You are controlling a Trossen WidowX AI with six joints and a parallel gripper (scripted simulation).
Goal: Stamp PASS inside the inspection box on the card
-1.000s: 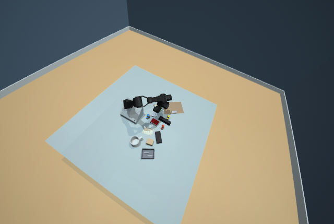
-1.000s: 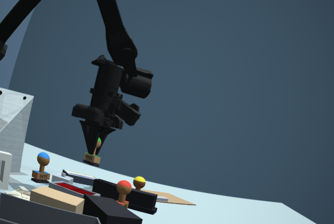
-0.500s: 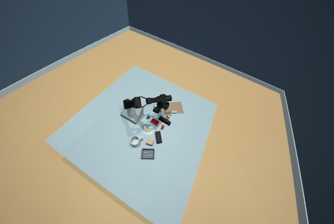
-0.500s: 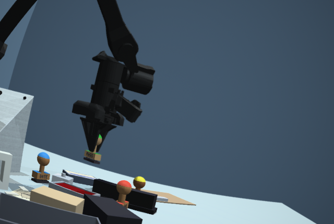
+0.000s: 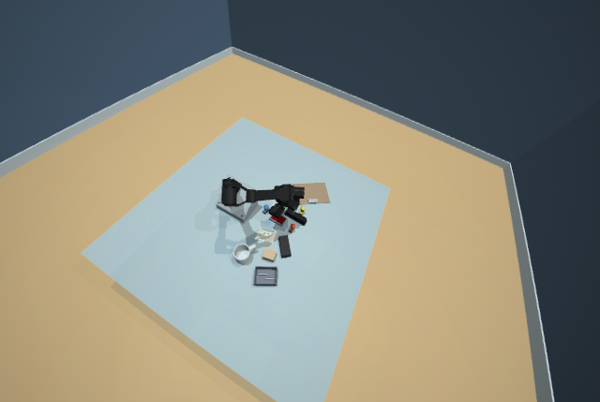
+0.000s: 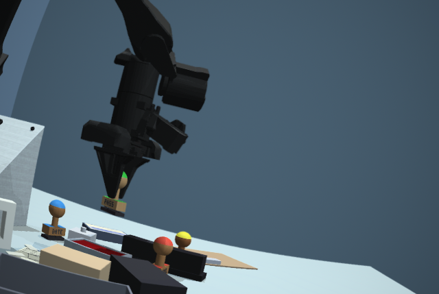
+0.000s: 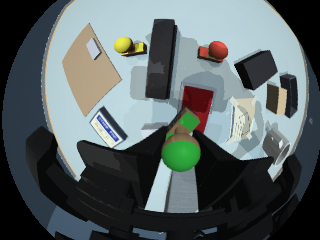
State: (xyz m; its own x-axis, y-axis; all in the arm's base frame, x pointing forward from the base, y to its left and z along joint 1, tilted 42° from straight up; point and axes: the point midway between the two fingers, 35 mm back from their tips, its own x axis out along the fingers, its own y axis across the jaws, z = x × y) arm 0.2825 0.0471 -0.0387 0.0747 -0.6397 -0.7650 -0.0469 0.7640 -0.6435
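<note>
The red ink pad lies 9 cm below my gripper tip and 3 cm to the right of it. Also, from my gripper tip: green-topped pass stamp (right at my gripper tip); then long black block (8 cm below, 8 cm ahead, 4 cm to the left); then blue date stamp (9 cm behind, 8 cm below, 3 cm to the right).
</note>
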